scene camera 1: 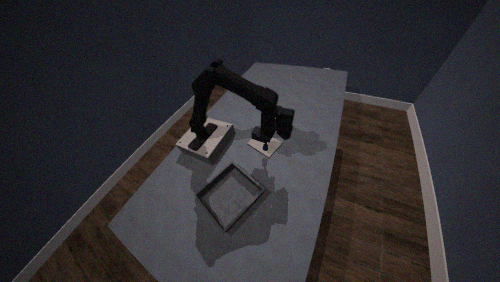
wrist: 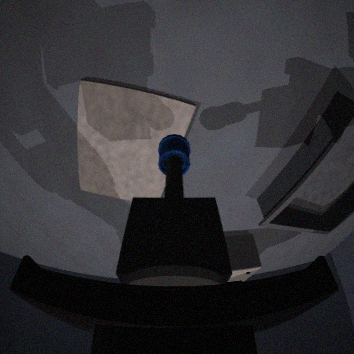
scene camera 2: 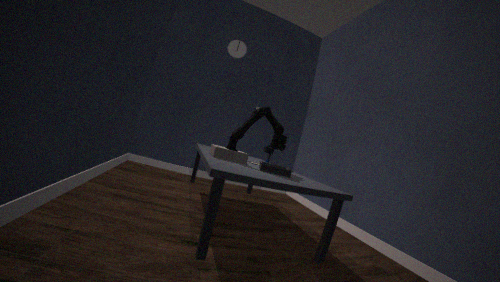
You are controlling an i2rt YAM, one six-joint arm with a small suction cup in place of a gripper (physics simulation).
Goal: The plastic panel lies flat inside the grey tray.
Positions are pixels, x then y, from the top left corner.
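A grey tray point(wrist: 304, 196) rests on the table. The suction cup point(wrist: 173, 142) is 8 cm from the middle of a plastic panel point(wrist: 119, 127), and the cup carries nothing.
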